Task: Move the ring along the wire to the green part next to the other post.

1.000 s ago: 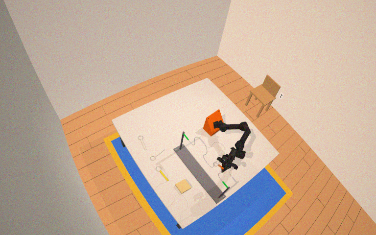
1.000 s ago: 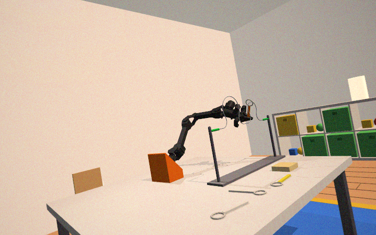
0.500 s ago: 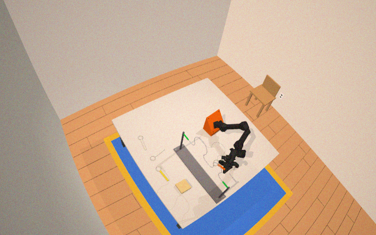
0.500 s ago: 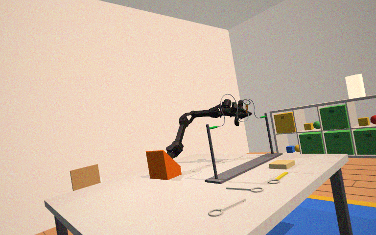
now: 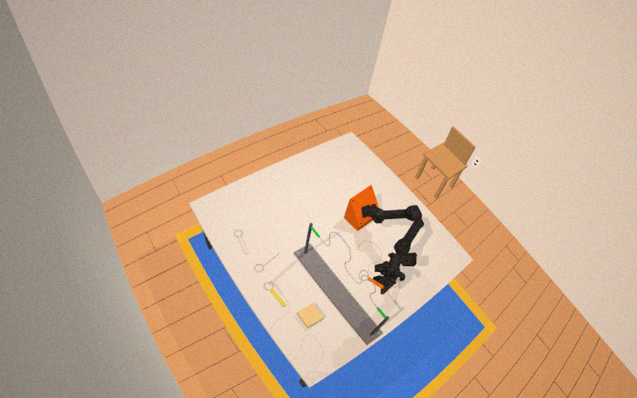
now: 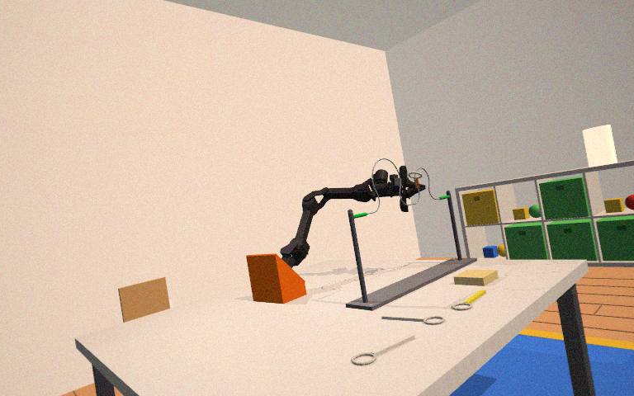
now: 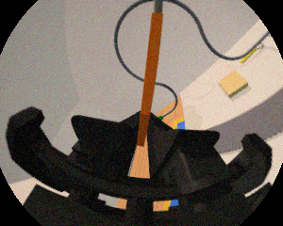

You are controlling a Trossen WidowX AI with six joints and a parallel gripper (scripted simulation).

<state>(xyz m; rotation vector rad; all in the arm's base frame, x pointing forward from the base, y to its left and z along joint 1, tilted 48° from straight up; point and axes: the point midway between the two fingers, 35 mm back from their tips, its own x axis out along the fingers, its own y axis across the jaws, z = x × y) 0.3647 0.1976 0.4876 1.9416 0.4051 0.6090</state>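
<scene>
Now: gripper tip 20 mm short of the ring with orange handle, 80 mm to the left of it and 30 mm below it. Round my gripper tip: tan block: 240 mm ahead, 150 mm to the right, 320 mm below; yellow-handled ring: 340 mm ahead, 370 mm to the right, 330 mm below.
</scene>
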